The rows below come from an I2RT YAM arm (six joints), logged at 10 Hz.
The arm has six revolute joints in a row. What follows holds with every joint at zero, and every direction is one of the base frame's.
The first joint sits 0.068 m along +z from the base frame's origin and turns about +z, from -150 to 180 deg.
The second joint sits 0.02 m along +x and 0.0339 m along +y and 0.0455 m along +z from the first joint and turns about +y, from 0 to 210 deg.
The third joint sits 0.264 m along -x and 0.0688 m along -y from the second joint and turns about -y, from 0 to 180 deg.
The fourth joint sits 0.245 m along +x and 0.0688 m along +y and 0.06 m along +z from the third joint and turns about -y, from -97 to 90 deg.
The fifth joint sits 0.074 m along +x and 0.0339 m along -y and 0.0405 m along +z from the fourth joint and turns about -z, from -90 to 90 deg.
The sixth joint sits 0.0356 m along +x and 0.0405 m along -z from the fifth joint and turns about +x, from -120 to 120 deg.
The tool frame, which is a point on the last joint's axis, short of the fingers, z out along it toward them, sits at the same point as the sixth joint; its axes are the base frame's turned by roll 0, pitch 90 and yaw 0 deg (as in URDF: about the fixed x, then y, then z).
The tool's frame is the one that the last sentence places.
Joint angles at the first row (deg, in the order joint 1, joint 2, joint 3, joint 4, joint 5, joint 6):
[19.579, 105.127, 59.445, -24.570, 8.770, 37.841]
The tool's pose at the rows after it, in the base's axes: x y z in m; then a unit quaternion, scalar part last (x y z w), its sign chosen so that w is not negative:
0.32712, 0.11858, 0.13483, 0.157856, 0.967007, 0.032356, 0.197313
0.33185, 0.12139, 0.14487, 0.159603, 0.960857, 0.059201, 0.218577
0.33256, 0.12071, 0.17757, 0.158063, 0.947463, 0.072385, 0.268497
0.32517, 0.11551, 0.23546, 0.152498, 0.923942, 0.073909, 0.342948
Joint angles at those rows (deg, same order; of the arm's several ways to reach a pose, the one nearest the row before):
[20.737, 105.831, 60.740, -23.187, 7.959, 37.750]
[20.753, 104.789, 61.299, -21.114, 6.568, 38.133]
[20.754, 100.124, 62.374, -20.865, 8.019, 37.440]
[20.755, 92.182, 65.117, -23.273, 11.692, 35.270]

